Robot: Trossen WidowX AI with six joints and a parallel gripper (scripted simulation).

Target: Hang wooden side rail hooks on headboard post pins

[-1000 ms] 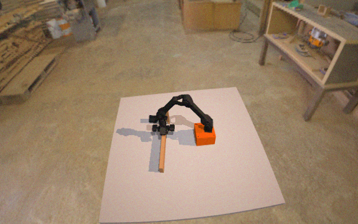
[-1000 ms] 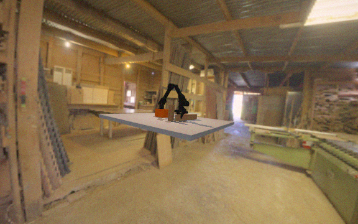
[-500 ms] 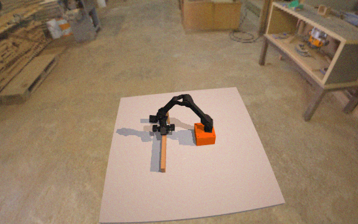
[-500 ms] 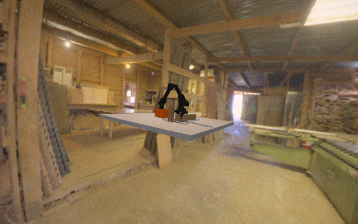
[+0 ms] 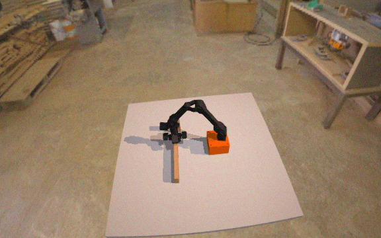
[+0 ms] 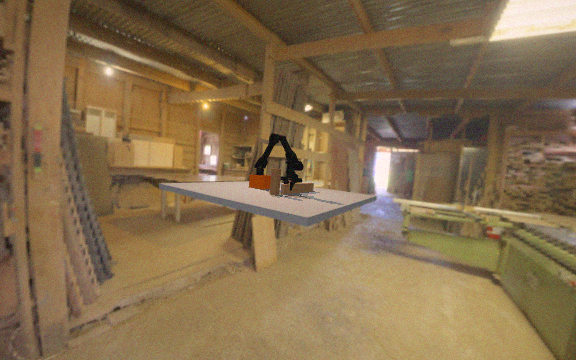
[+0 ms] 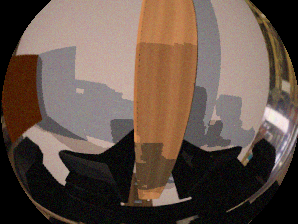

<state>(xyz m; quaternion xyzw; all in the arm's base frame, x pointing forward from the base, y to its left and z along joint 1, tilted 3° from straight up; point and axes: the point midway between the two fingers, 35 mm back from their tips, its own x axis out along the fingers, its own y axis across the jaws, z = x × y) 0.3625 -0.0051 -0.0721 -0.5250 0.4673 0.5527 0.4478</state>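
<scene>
Now: gripper tip 150 mm to the left of the upright headboard post, 60 mm below it and 10 mm short of it.
</scene>
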